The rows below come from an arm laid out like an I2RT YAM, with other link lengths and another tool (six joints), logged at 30 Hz.
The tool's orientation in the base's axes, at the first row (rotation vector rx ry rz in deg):
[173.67, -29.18, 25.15]
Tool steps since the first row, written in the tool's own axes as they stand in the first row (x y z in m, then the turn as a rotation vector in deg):
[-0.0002, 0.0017, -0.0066, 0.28, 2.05, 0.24]
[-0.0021, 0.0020, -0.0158, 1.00, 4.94, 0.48]
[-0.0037, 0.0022, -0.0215, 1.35, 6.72, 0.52]
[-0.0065, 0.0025, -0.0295, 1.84, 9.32, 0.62]
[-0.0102, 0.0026, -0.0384, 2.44, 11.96, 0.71]
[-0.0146, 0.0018, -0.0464, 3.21, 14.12, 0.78]
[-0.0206, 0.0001, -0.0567, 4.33, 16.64, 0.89]
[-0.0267, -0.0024, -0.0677, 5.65, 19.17, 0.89]
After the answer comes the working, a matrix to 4 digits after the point.
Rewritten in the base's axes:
[-0.0025, -0.0010, 0.0063, -0.35, -2.05, -0.17]
[-0.0068, 0.0001, 0.0145, -0.57, -5.03, -0.23]
[-0.0099, 0.0009, 0.0196, -0.82, -6.82, -0.19]
[-0.0147, 0.0021, 0.0264, -1.20, -9.44, -0.17]
[-0.0205, 0.0039, 0.0339, -1.49, -12.14, -0.12]
[-0.0263, 0.0067, 0.0404, -1.47, -14.43, 0.01]
[-0.0340, 0.0111, 0.0486, -1.25, -17.17, 0.19]
[-0.0417, 0.0163, 0.0574, -0.88, -19.98, 0.54]

The tool's axes in the first row as the columns of a matrix, in the base's axes (rounded; the answer above uses it unrounded):
[0.9062, -0.3254, 0.2699]
[-0.3150, -0.9455, -0.0823]
[0.2820, -0.0104, -0.9594]

